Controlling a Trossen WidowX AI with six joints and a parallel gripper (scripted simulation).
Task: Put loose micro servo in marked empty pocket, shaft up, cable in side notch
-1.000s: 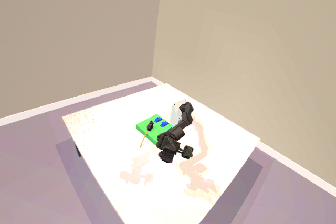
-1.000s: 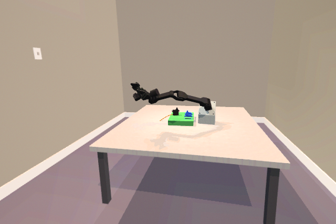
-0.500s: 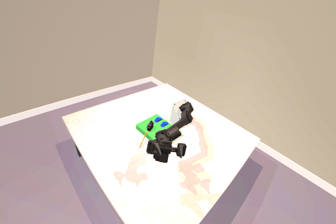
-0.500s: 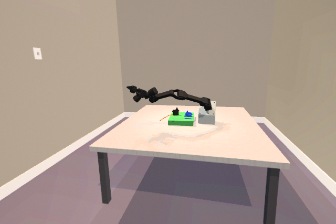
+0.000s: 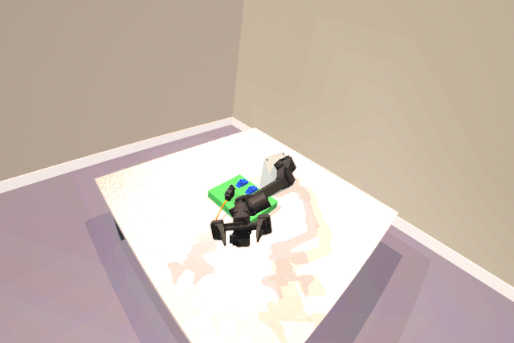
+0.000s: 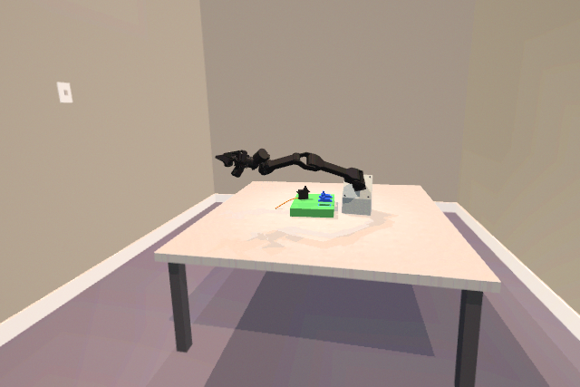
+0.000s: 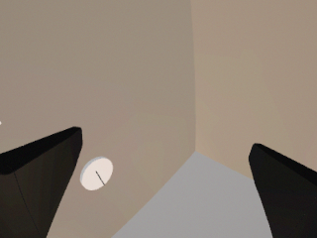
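My gripper tip is now 39 cm past the green deck, 35 cm to the left of it and 35 cm above it.
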